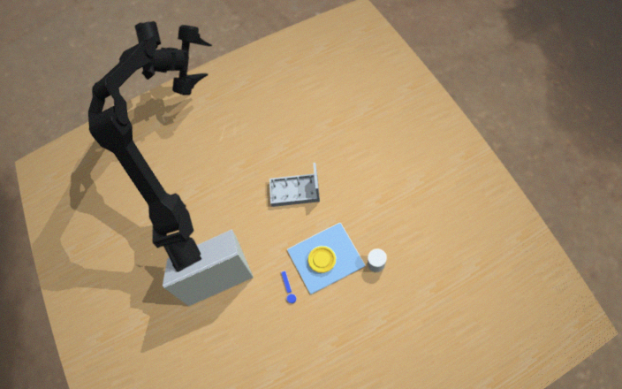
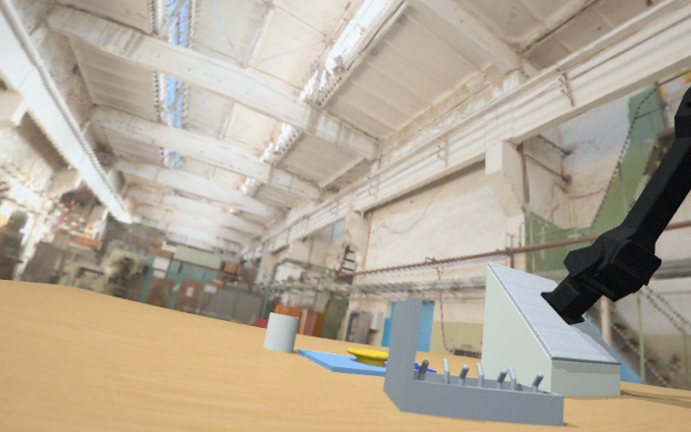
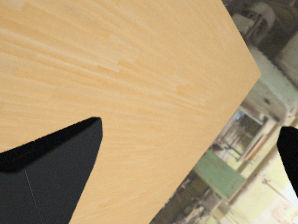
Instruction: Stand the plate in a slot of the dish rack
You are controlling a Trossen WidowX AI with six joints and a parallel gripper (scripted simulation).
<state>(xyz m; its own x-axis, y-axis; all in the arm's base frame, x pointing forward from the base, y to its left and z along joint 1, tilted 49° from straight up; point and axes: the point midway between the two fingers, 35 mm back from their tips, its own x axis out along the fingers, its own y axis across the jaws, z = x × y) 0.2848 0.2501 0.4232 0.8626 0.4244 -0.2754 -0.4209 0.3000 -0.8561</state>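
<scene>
The yellow plate is 620 mm to the right of my gripper tip, 130 mm below it and 50 mm behind it. Also, from my gripper tip: grey dish rack 420 mm to the right, 120 mm below; white cup 700 mm to the right, 120 mm below, 60 mm ahead.
</scene>
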